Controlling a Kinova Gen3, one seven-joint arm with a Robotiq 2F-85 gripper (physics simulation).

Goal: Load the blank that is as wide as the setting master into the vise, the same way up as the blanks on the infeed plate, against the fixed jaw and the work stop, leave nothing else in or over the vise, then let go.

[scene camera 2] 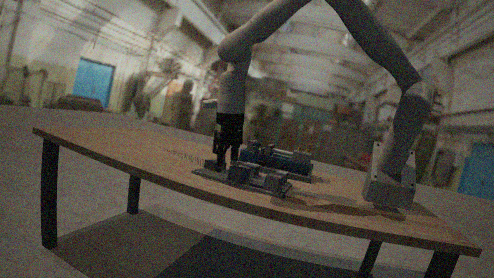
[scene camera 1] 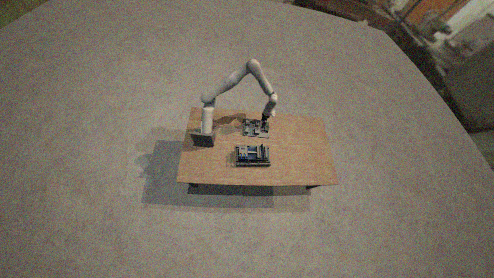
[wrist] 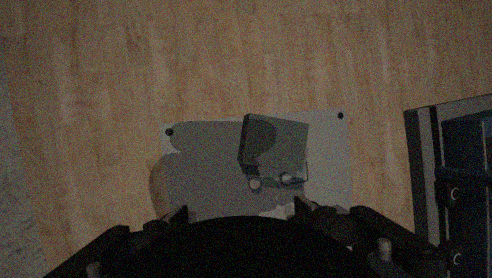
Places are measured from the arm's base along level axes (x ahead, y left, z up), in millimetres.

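Pixels of known places: gripper, between the fingertips: [scene camera 2: 227, 164] [scene camera 1: 261, 123] [wrist: 241, 213]; arm's base, origin of its link: [scene camera 2: 388, 164] [scene camera 1: 206, 132].
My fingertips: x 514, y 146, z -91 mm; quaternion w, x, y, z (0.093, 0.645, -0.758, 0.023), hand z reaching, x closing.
Note:
For each thing: its top centre in the pictures, then the offset to it from my fingertips. Level surfaces: height alone.
- grey block, centre of its top: [wrist: 277, 143] [scene camera 2: 216, 161] dx +47, dy -44, dz -8 mm
- blue vise, centre of its top: [scene camera 2: 279, 145] [scene camera 1: 254, 152] dx -112, dy -316, dz +59 mm
- table, height of its surface: dz -41 mm
The grey infeed plate [scene camera 1: 247, 135] [scene camera 2: 206, 172] [wrist: 327, 155] lies on the wooden table, with several grey blanks [scene camera 2: 241, 171] [scene camera 2: 275, 180] on it. A grey block [wrist: 275, 145] [scene camera 2: 210, 164] sits at the plate's far end next to two small pins. My gripper [scene camera 1: 263, 121] [scene camera 2: 227, 161] [wrist: 241, 213] is open and empty. It is down low over the plate, just behind that end block. The wrist body hides the blanks under it. The blue vise [scene camera 1: 252, 155] [scene camera 2: 276, 161] [wrist: 461, 165] stands beside the plate, apart from the gripper.
The arm's base block [scene camera 1: 203, 138] [scene camera 2: 386, 190] stands on the table [scene camera 1: 296, 162] [scene camera 2: 138, 148] near the plate's other end. The table edge runs close to the plate in scene camera 2. Blurred hall background behind.

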